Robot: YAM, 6 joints.
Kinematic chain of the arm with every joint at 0, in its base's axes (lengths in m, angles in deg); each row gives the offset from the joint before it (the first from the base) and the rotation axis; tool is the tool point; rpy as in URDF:
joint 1: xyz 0 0 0.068 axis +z
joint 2: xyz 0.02 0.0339 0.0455 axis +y
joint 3: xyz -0.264 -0.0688 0 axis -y
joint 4: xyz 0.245 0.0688 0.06 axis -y
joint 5: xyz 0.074 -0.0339 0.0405 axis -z
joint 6: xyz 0.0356 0 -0.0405 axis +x
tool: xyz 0 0 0 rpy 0 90 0
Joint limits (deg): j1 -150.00..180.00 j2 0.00..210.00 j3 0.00..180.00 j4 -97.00..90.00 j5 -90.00..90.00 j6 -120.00..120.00
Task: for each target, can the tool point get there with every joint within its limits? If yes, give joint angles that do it. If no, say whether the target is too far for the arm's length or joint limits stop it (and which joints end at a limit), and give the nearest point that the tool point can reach.
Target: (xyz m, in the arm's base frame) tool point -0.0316 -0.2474 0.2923
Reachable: yes | joints -93.04 80.50 71.45 -69.38 31.20 90.27
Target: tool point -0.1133 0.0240 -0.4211
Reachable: no: joint limits stop it (at a limit: joint 2) | nearest point -0.1323 0.0280 -0.3621 | short by 0.062 m
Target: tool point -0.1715 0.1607 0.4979
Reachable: yes | joints -35.55 16.33 107.02 -44.57 -60.68 -23.60
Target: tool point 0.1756 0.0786 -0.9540
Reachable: no: too far | nearest point 0.2071 0.0927 -0.3797 | short by 0.575 m
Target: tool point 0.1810 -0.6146 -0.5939
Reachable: no: too far | nearest point 0.1278 -0.4340 -0.3175 | short by 0.334 m
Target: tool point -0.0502 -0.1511 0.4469
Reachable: yes | joints -110.11 47.93 46.33 52.11 -7.87 -13.86
